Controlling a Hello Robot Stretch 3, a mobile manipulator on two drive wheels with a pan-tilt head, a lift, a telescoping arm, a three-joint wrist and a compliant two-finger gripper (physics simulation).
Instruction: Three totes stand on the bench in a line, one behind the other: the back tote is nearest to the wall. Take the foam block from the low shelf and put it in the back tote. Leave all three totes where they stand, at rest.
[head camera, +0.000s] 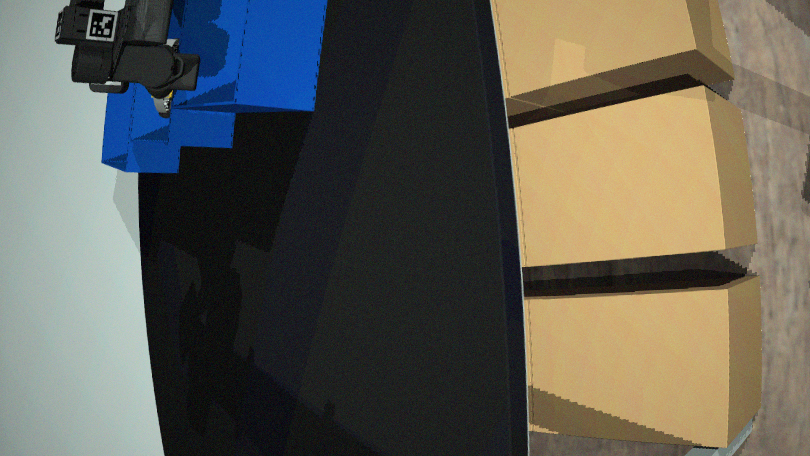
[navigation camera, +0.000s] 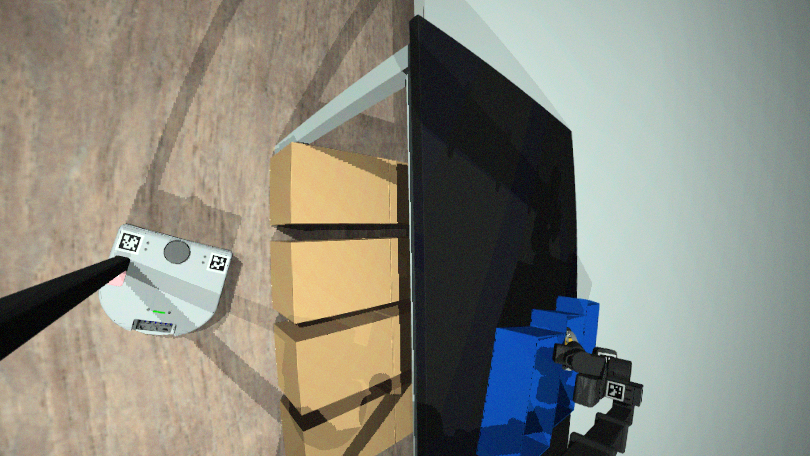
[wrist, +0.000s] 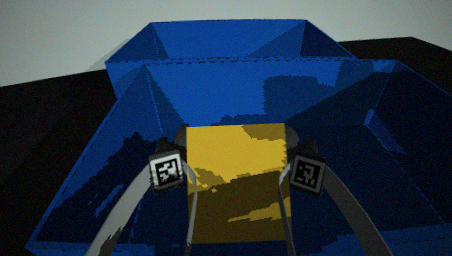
My gripper shows in the head camera view (172, 78), in the navigation camera view and in the wrist view. A blue tote shows in the head camera view (118, 152), in the navigation camera view and in the wrist view. One and the same spot on the blue tote: (navigation camera: 586, 307) is (wrist: 125, 62). One and the same spot on my gripper: (wrist: 309, 172) is (navigation camera: 564, 365).
